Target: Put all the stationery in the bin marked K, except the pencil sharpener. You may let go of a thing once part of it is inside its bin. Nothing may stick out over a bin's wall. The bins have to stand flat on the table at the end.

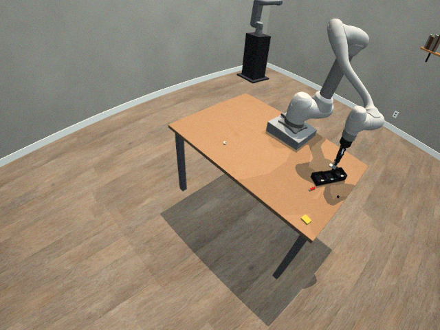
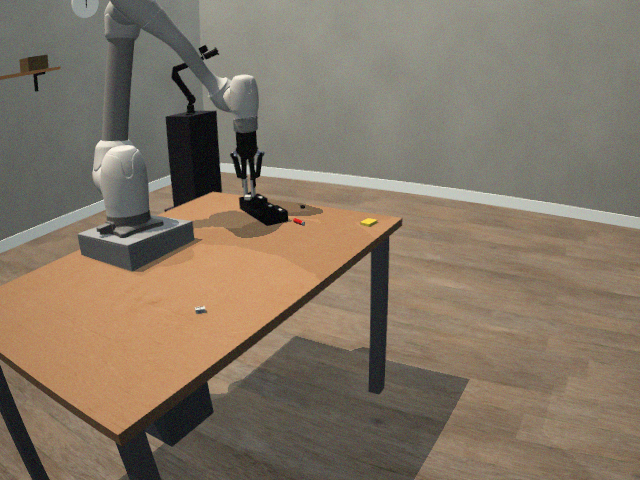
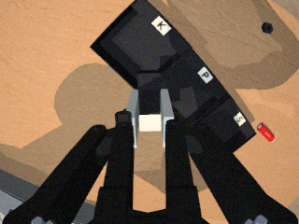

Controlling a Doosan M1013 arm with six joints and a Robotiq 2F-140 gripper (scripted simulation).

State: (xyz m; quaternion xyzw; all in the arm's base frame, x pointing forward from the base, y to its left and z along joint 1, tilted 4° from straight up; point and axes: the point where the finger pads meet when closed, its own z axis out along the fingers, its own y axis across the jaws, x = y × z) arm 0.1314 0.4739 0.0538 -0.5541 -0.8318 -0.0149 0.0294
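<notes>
Now: hand 5 cm short of the black three-compartment bin, 1 cm to the right of it and 8 cm above it. Also, from my hand: black-and-white eraser 1 cm to the right, 3 cm below; then small red cylinder 23 cm ahead, 10 cm below; then small black round thing 13 cm ahead, 15 cm to the left, 10 cm below.
</notes>
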